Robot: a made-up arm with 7 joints.
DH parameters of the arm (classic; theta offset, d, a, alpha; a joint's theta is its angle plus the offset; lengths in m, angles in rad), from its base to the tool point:
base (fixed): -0.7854 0 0.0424 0
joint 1: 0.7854 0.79 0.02 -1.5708
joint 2: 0 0.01 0.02 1.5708
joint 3: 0 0.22 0.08 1.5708
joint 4: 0 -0.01 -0.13 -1.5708
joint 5: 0 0.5 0.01 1.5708
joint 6: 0 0.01 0.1 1.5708
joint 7: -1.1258 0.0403 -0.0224 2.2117
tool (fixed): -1.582 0.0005 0 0
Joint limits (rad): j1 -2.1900..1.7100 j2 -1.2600..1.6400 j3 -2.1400..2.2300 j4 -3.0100..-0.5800 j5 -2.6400..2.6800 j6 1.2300..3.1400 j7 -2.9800..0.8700
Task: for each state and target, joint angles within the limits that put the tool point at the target. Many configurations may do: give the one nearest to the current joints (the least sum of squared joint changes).
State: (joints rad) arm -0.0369 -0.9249 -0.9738 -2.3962 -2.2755 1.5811 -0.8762
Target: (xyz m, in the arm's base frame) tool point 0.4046 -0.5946 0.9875
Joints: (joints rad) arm 0.0609 -0.4429 -1.0291 -2.1444 -2.2962 1.6061 -0.9542
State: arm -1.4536 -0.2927 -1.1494 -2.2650 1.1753 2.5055 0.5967
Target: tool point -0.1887 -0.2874 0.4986
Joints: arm -1.3744 -0.2871 -1.1799 -2.9951 1.2510 2.5726 0.5863
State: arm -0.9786 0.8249 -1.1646 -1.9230 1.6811 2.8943 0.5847
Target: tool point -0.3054 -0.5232 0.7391
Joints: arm -0.7865 0.7578 -1.3443 -2.1062 1.7253 3.0772 0.5702
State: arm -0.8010 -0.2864 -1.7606 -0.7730 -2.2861 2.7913 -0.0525
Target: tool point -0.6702 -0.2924 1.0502
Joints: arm -0.3768 -0.9092 -2.0003 -1.0741 -2.2544 2.4995 -0.1157
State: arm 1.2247 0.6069 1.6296 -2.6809 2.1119 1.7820 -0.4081
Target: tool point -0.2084 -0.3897 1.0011
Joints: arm 1.6730 1.3740 2.2300 -2.8197 2.0789 1.5345 -0.3736
